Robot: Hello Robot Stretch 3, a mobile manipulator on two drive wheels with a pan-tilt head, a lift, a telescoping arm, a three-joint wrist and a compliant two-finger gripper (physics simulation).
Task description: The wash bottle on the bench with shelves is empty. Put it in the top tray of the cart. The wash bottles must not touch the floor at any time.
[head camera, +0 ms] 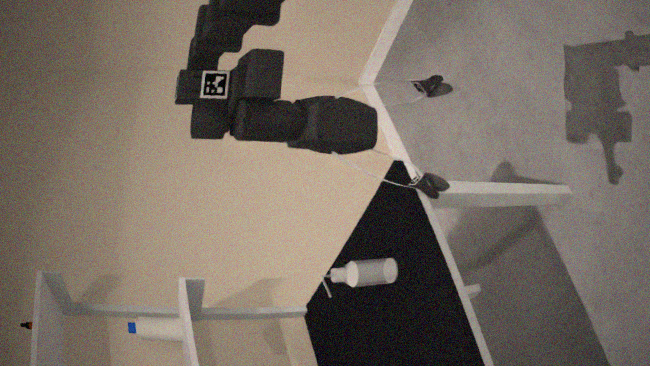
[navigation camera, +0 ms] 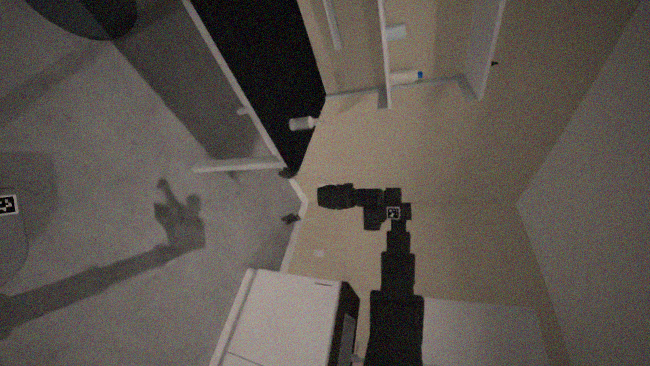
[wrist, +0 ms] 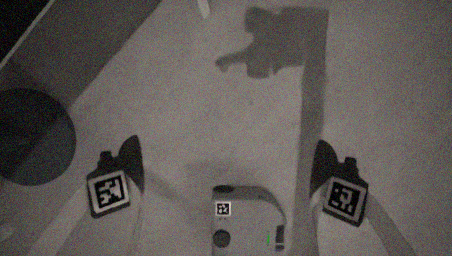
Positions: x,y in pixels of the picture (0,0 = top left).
Labels:
The gripper shows in the head camera view, in the navigation camera view and in the wrist view (pixel 227 157). The same spot on the gripper: (navigation camera: pixel 286 173) is (head camera: pixel 433 185).

